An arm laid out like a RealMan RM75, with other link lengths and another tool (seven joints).
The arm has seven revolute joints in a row. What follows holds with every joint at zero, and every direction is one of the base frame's. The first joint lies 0.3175 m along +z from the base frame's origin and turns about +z. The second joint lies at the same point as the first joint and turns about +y. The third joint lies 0.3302 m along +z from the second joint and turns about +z. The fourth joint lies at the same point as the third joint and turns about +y. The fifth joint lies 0.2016 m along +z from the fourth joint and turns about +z. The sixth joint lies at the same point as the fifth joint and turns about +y. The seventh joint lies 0.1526 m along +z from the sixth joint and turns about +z. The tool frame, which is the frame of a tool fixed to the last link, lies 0.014 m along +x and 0.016 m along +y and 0.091 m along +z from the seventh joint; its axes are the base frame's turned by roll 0, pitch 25.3 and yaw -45.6 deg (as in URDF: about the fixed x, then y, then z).
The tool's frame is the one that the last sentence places.
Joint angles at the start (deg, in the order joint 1, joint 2, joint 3, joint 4, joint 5, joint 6, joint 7):
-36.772, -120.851, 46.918, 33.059, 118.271, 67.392, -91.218
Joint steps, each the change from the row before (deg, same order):
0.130, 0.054, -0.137, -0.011, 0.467, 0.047, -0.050
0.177, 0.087, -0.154, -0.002, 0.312, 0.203, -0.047
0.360, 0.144, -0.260, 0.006, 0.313, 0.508, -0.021
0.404, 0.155, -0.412, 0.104, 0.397, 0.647, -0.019
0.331, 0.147, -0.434, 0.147, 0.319, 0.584, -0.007
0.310, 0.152, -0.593, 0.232, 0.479, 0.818, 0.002
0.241, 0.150, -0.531, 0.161, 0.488, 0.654, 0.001
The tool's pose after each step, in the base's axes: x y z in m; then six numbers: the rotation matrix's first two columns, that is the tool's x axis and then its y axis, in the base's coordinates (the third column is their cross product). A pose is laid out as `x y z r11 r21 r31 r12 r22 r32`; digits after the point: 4 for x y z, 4 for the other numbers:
-0.2676 0.4418 -0.0891 0.0189 0.6251 0.7803 0.9824 -0.1566 0.1016
-0.2699 0.4404 -0.0886 0.0187 0.6274 0.7785 0.9832 -0.1530 0.0997
-0.2733 0.4377 -0.0876 0.0155 0.6314 0.7753 0.9839 -0.1476 0.1006
-0.2768 0.4348 -0.0860 0.0117 0.6349 0.7725 0.9846 -0.1422 0.1019
-0.2795 0.4328 -0.0840 0.0083 0.6366 0.7711 0.9850 -0.1382 0.1036
-0.2820 0.4304 -0.0817 0.0055 0.6395 0.7687 0.9851 -0.1357 0.1058
-0.2844 0.4285 -0.0797 0.0040 0.6421 0.7666 0.9854 -0.1331 0.1063

